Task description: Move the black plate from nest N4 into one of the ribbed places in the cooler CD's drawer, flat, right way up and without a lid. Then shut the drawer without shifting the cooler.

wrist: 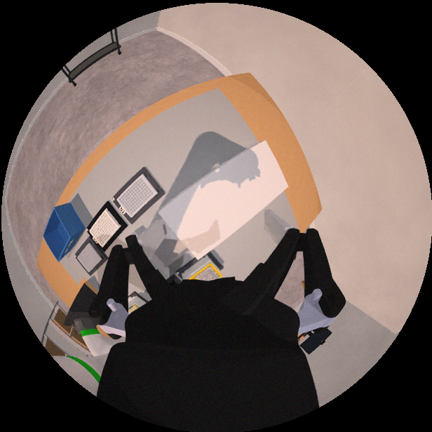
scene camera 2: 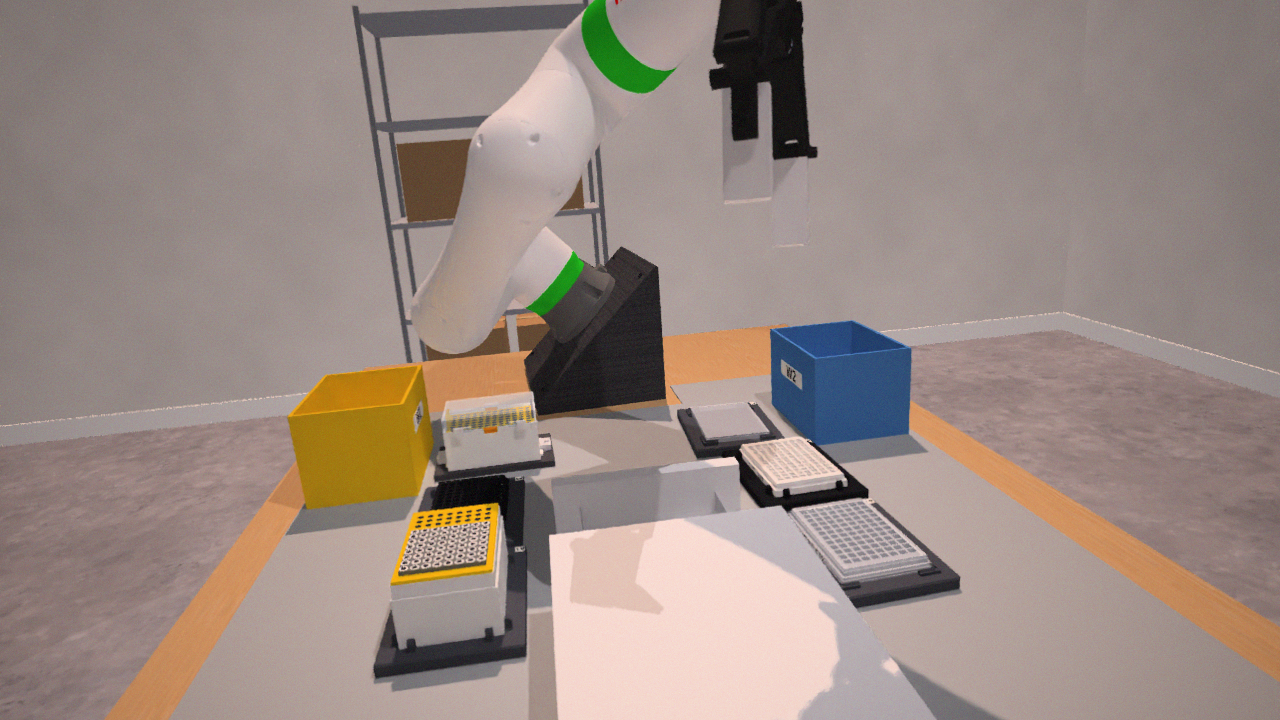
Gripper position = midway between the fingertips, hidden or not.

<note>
In view: my gripper (scene camera 2: 772, 226), a white cooler (scene camera 2: 736, 608) and a black plate (scene camera 2: 450, 494).
The white cooler also shows in the wrist view (wrist: 202, 215). My gripper also shows in the wrist view (wrist: 212, 223).
</note>
